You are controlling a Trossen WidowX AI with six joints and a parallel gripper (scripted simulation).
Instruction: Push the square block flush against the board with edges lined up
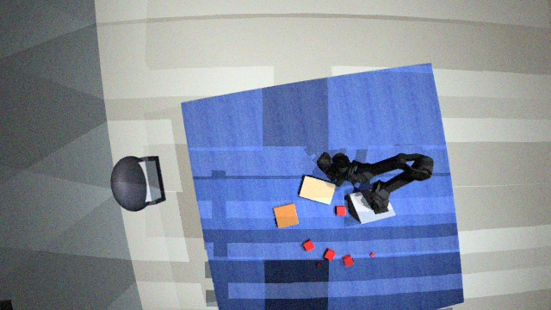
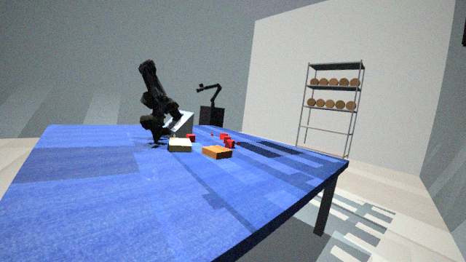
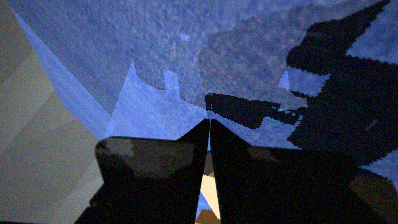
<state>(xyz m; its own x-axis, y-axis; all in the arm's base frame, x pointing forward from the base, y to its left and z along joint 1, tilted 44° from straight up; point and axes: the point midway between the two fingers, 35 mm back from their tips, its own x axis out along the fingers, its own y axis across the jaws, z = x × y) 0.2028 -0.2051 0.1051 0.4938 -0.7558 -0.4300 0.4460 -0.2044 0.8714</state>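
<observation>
Now: the tan board 4 cm ahead of my gripper tip, 11 cm to the left of it and 1 cm below it. Also, from my gripper tip: orange square block (21 cm ahead, 20 cm to the left, 1 cm below).
</observation>
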